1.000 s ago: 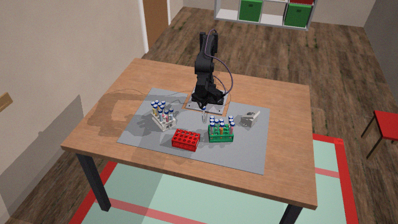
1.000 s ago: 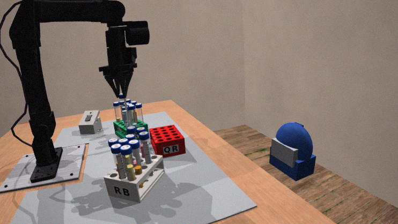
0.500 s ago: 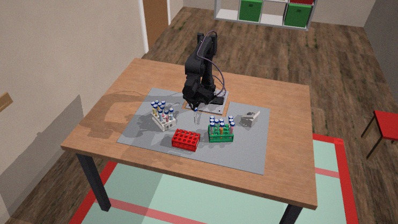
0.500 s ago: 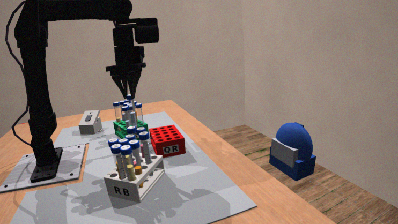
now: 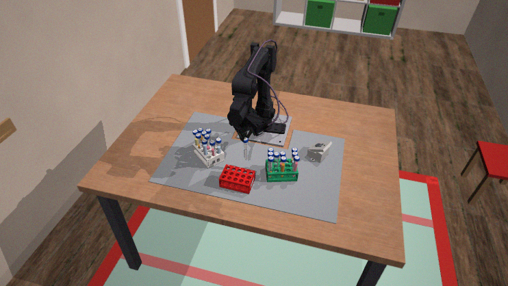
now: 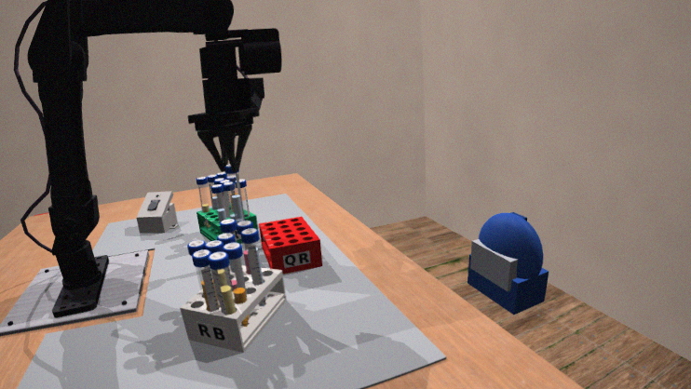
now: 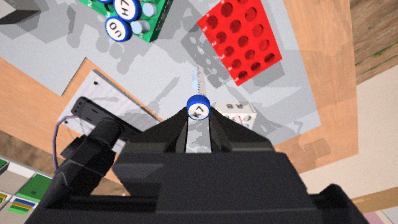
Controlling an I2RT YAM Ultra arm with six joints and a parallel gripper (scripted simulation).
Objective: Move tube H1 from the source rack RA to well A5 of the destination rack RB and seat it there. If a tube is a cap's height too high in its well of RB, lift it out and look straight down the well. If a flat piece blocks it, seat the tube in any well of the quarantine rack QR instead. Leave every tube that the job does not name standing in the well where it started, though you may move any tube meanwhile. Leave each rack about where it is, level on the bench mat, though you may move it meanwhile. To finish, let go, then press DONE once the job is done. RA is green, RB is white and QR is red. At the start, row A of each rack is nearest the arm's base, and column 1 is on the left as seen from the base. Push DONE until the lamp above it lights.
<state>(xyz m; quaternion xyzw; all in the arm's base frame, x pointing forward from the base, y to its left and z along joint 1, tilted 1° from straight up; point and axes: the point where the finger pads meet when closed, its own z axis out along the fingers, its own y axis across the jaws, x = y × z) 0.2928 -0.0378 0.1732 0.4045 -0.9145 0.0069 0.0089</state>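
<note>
Now: hand 60 mm above the clear tube, 10 mm to the right of it and 10 mm short of it. The rest, counted from my hand: red rack QR (150 mm below, 80 mm ahead, 10 mm to the right); grey done button box (300 mm to the left, 160 mm behind, 130 mm below); white rack RB (170 mm to the right, 150 mm below, 40 mm behind).
</note>
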